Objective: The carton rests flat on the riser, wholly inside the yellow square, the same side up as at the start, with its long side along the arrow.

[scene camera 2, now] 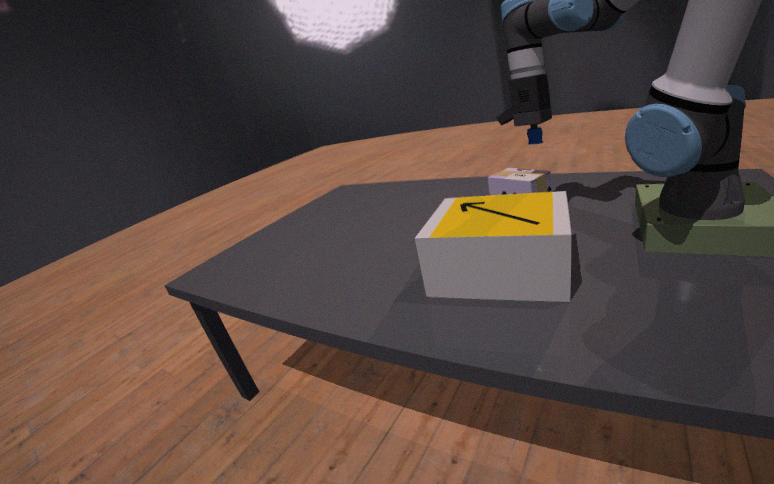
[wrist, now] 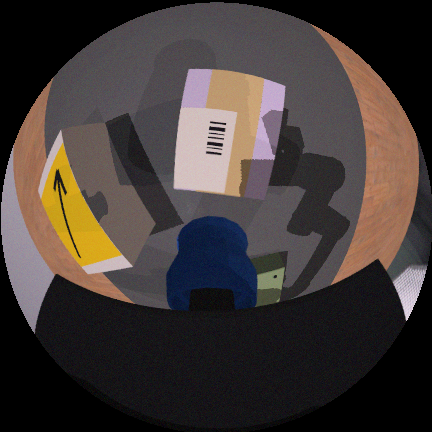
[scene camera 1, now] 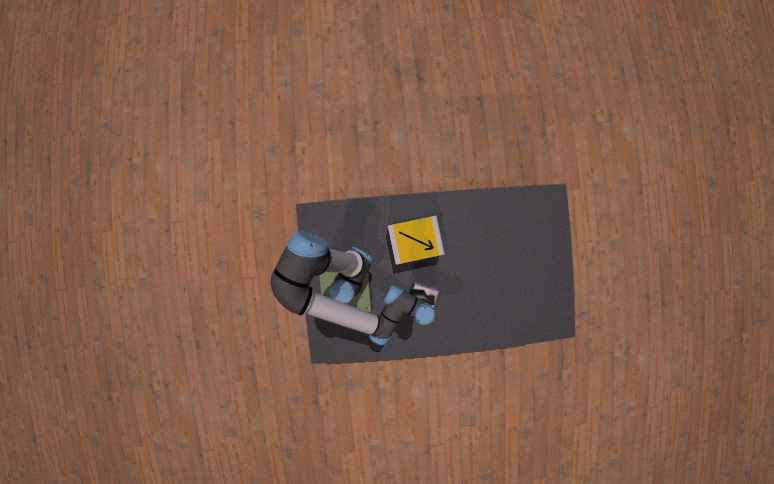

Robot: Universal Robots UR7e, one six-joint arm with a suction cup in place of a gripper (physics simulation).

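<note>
The carton (scene camera 1: 434, 296) (scene camera 2: 516, 181) (wrist: 247, 115) is lilac with tan tape and a white barcode label on top. It rests on the table beside the riser; the arm partly hides it in scene camera 1. The white riser (scene camera 1: 439, 235) (scene camera 2: 496, 268) (wrist: 90, 150) bears the yellow square (scene camera 1: 416, 253) (scene camera 2: 496, 229) (wrist: 92, 230) with a black arrow (scene camera 1: 416, 240) (scene camera 2: 499, 212). My gripper, a blue suction cup (scene camera 2: 534, 141) (wrist: 212, 260), is open and holds nothing. It hangs above the carton with a gap in scene camera 2. The arm hides the cup in scene camera 1.
The green base block (scene camera 1: 365, 303) (scene camera 2: 707, 239) (wrist: 270, 280) carries the arm at one end of the dark table (scene camera 1: 513, 256) (scene camera 2: 319, 256). The riser stands between scene camera 2 and the carton and hides the carton's lower part there.
</note>
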